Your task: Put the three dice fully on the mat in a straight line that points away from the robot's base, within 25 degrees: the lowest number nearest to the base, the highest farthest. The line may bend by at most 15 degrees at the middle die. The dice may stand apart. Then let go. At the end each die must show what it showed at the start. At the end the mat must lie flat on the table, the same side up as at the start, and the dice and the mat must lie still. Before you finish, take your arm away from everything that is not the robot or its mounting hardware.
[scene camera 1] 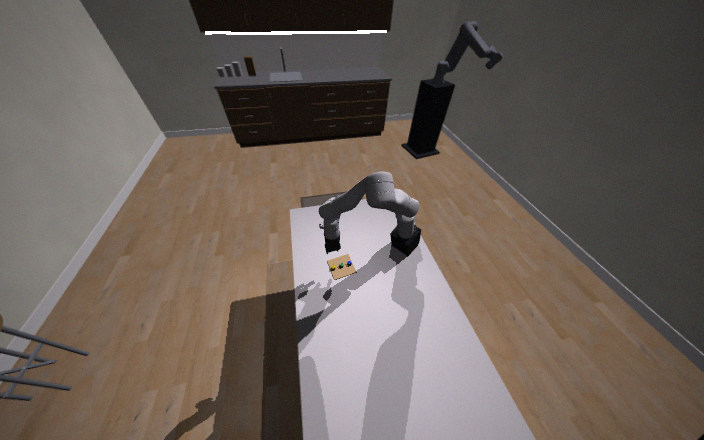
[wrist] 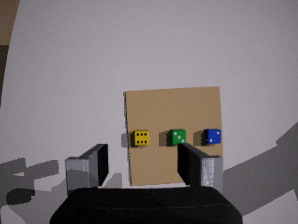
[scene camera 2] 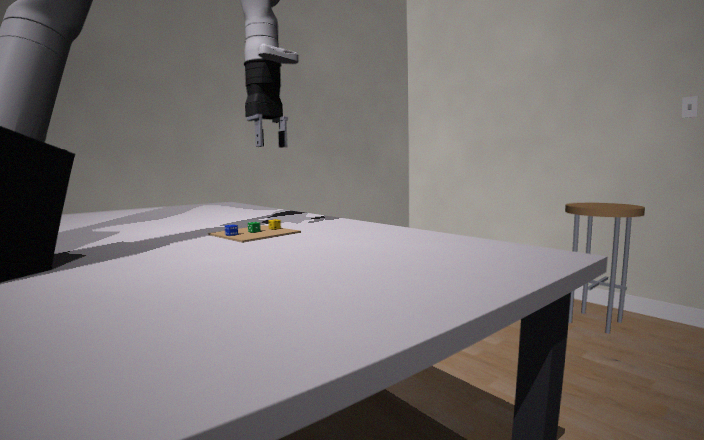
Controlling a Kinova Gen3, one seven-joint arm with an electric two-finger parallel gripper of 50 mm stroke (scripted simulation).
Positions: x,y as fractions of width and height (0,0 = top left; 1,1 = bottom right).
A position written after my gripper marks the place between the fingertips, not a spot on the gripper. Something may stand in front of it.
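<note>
A tan mat (wrist: 0.65,0.49) is visible in the wrist view, together with my gripper (wrist: 0.48,0.71).
</note>
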